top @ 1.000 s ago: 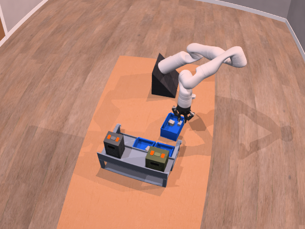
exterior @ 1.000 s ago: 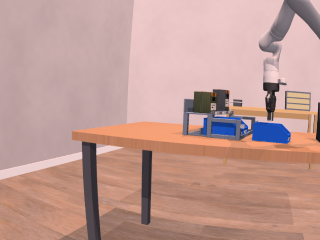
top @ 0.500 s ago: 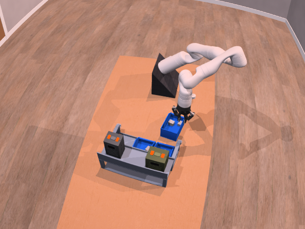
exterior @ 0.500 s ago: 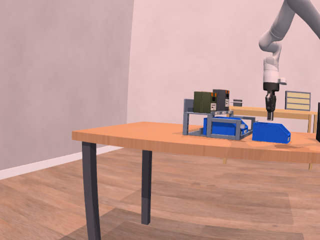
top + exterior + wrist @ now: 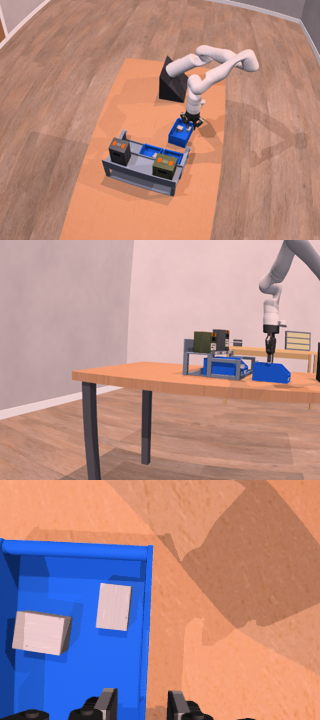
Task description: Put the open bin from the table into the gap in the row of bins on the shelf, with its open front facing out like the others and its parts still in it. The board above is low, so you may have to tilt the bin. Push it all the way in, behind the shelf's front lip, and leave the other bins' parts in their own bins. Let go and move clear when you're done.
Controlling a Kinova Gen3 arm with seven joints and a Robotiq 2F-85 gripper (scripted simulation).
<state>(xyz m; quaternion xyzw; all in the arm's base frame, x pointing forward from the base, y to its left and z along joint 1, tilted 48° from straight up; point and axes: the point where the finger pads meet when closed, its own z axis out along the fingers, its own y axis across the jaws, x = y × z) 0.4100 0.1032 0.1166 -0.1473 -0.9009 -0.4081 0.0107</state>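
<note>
My hand is 50 mm past the grey block, 60 mm to the left of it and 80 mm above it. Round my hand: grey shelf 220 mm ahead, 200 mm to the right, 30 mm below; dark grey box 270 mm ahead, 330 mm to the right, 60 mm above; olive box 310 mm ahead, 110 mm to the right, 50 mm above.
</note>
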